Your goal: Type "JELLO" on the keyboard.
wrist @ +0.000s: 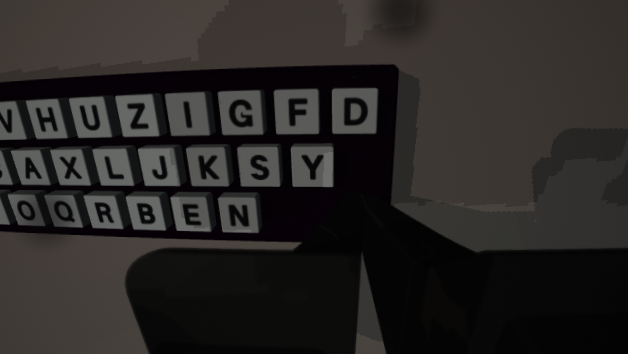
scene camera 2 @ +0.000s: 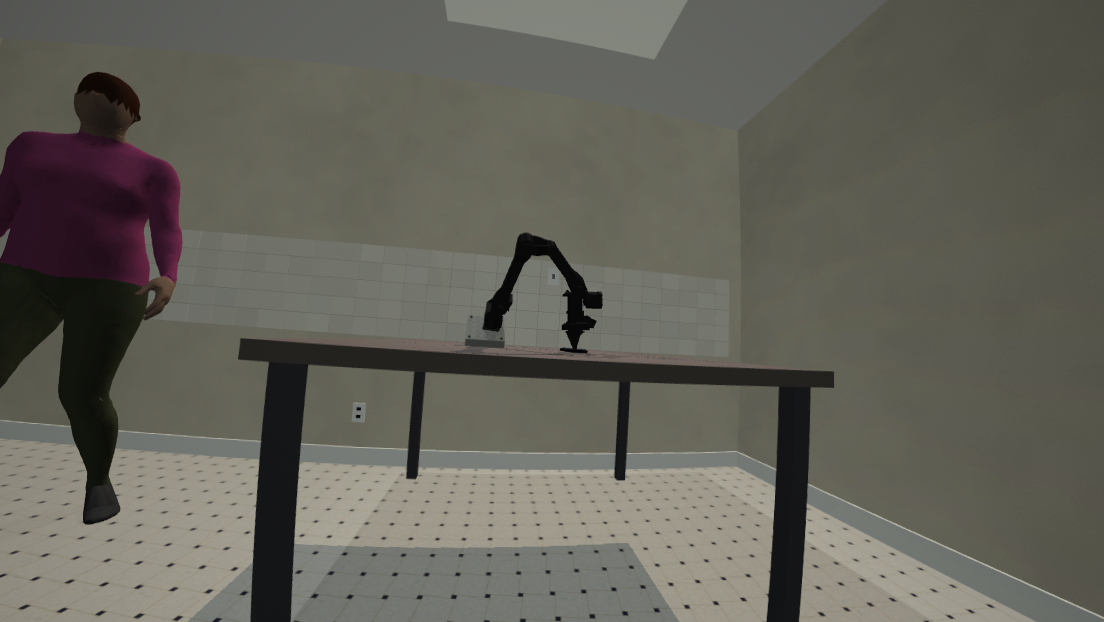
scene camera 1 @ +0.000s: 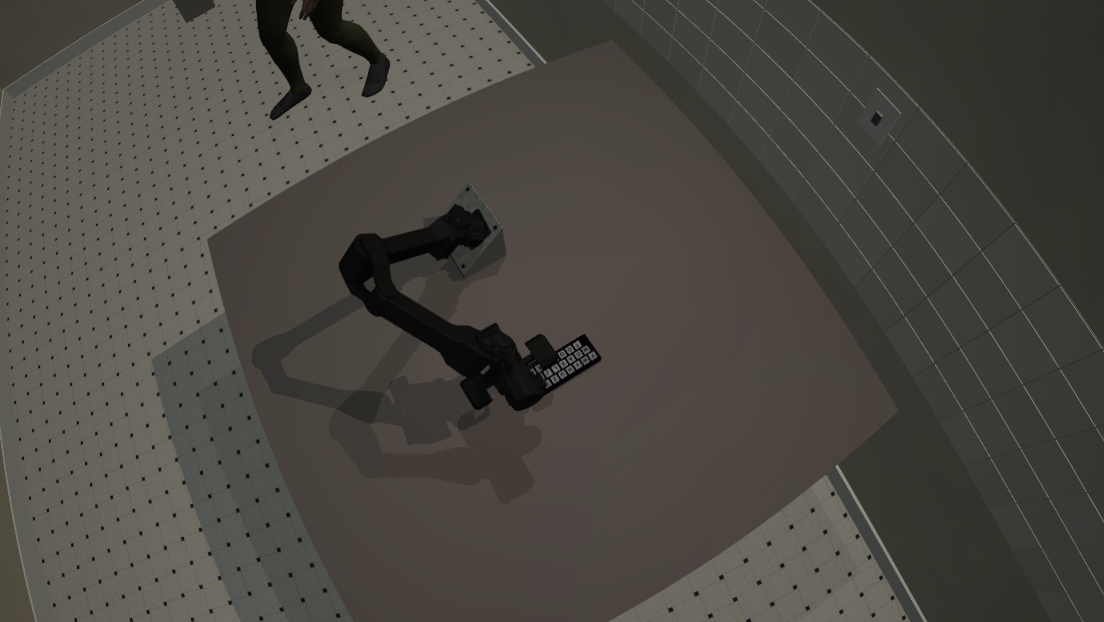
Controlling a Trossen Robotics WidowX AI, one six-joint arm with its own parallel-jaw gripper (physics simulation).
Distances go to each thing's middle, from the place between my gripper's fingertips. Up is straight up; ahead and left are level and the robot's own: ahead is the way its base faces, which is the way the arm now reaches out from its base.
My gripper is now 10 mm past the E key [wrist: 193,211] and 60 mm to the right of it. Round my hand: black keyboard [wrist: 363,163] 10 mm ahead, 80 mm to the left; J key [wrist: 162,165] 10 mm ahead, 70 mm to the left; N key [wrist: 240,212] 10 mm behind, 40 mm to the left.
